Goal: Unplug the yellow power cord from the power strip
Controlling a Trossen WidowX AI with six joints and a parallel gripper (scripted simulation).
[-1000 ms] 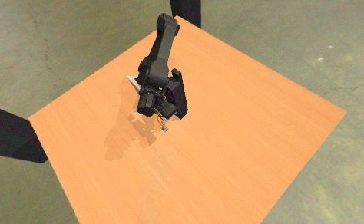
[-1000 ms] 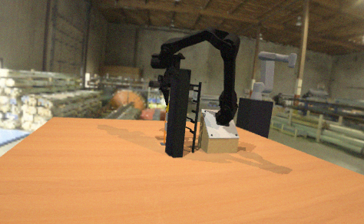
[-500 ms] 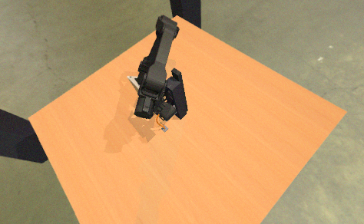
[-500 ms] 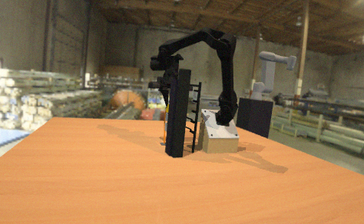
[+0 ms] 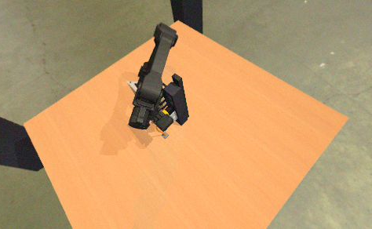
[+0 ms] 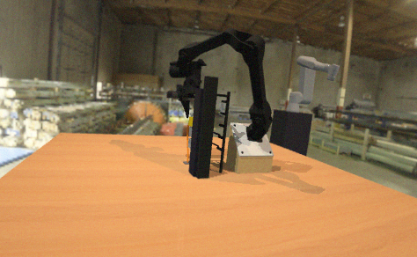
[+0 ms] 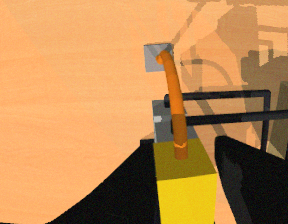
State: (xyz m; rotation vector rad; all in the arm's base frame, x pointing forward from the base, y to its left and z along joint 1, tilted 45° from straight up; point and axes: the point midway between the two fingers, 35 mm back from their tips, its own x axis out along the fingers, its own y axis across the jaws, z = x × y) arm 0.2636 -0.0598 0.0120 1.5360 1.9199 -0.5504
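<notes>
The yellow plug is 5 cm to the left of my gripper tip and 2 cm behind it.
</notes>
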